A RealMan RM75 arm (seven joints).
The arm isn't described. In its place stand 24 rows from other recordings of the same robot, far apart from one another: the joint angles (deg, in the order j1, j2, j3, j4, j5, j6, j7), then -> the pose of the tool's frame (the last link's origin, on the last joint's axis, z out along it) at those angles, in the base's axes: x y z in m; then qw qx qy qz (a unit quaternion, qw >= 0).
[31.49 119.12 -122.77 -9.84 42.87 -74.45 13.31] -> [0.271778 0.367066 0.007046 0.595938 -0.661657 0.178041 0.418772]
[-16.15 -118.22 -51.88 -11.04 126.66 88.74 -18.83] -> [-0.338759 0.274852 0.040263 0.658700 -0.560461 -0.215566 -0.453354]
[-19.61 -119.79 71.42 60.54 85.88 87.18 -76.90] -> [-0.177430 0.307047 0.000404 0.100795 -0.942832 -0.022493 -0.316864]
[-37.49 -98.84 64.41 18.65 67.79 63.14 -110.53] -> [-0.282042 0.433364 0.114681 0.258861 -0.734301 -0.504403 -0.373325]
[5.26 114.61 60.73 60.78 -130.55 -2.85 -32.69] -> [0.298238 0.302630 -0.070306 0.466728 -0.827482 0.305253 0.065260]
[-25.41 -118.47 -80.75 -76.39 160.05 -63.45 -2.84] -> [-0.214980 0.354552 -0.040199 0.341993 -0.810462 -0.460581 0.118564]
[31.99 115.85 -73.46 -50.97 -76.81 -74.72 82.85] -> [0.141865 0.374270 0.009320 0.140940 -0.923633 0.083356 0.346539]
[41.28 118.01 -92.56 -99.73 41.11 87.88 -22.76] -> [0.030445 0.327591 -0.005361 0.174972 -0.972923 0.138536 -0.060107]
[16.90 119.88 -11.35 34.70 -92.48 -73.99 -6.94] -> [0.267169 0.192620 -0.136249 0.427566 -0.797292 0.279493 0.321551]
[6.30 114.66 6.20 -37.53 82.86 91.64 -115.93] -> [0.426568 0.177860 0.175531 0.617422 -0.656218 0.290076 0.322527]
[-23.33 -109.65 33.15 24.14 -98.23 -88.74 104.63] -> [-0.315456 0.329083 0.102025 0.324019 -0.784001 -0.280398 -0.449144]
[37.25 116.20 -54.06 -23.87 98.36 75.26 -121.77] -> [0.216343 0.386452 -0.006265 0.248983 -0.902190 0.106888 0.335612]
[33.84 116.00 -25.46 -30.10 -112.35 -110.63 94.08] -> [0.234159 0.310875 0.037288 0.016773 0.863149 -0.301863 -0.404439]
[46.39 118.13 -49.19 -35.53 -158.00 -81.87 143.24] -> [0.269234 0.362093 -0.025281 0.096523 -0.811875 0.555942 -0.149900]
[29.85 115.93 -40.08 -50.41 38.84 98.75 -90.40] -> [0.301782 0.307082 0.038231 0.053672 -0.967857 0.245669 0.004268]
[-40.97 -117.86 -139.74 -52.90 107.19 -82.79 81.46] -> [-0.161632 0.412192 0.068407 0.203716 -0.913839 -0.184066 -0.299196]
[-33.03 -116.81 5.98 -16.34 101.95 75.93 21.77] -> [-0.251058 0.313320 -0.075865 0.490949 -0.830467 0.101028 -0.243078]
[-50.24 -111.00 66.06 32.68 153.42 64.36 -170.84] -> [-0.266794 0.427994 0.013270 0.292205 -0.716991 -0.620945 0.122343]
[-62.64 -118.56 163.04 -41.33 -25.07 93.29 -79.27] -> [-0.167984 0.428915 0.049958 0.202069 -0.919555 -0.183960 -0.282392]
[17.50 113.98 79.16 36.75 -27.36 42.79 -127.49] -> [0.288432 0.348273 -0.029974 0.389177 -0.822907 0.297145 0.288219]
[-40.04 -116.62 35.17 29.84 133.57 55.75 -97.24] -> [-0.306916 0.405395 0.003802 0.301510 -0.877483 -0.367900 -0.061352]
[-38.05 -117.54 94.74 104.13 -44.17 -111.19 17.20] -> [-0.074014 0.271710 0.001167 0.062479 -0.953971 -0.201141 0.213491]
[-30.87 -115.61 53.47 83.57 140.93 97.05 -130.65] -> [-0.211583 0.356228 0.103527 0.228651 -0.915774 -0.326151 0.051975]
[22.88 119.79 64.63 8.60 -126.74 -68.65 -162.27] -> [0.364206 0.319960 0.030551 0.373807 -0.338844 -0.523275 -0.686758]
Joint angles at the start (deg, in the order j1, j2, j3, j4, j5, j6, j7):
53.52, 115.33, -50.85, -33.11, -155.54, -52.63, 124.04
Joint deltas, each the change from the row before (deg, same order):
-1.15, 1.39, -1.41, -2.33, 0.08, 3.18, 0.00
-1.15, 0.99, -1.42, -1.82, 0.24, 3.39, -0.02
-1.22, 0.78, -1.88, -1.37, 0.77, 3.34, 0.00
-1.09, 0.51, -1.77, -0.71, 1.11, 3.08, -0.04
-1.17, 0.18, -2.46, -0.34, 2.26, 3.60, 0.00
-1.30, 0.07, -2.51, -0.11, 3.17, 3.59, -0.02
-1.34, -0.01, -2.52, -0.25, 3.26, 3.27, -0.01
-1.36, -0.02, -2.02, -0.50, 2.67, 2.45, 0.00
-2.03, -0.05, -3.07, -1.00, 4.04, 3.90, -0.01
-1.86, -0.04, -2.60, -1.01, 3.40, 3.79, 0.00
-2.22, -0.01, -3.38, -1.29, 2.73, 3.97, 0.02
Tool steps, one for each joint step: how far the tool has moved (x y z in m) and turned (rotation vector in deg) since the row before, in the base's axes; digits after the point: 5 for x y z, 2 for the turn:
-0.00322, 0.00304, -0.00171, 2.72, -0.84, 2.21
-0.00186, 0.00312, 0.00032, 2.88, -0.80, 1.99
-0.00135, 0.00188, -0.00067, 2.51, -0.56, 1.80
-0.00016, 0.00097, -0.00114, 2.10, -0.19, 1.33
-0.00028, 0.00128, -0.00086, 2.35, 0.33, 1.35
0.00076, 0.00019, -0.00128, 2.36, 1.16, 0.89
0.00098, -0.00044, -0.00068, 2.21, 1.26, 0.70
0.00203, -0.00142, 0.00021, 1.80, 1.10, 0.35
0.00188, -0.00185, 0.00150, 3.02, 1.68, 0.66
0.00200, -0.00185, 0.00264, 3.07, 1.41, 0.51
0.00262, -0.00405, 0.00091, 2.68, 0.45, 0.79

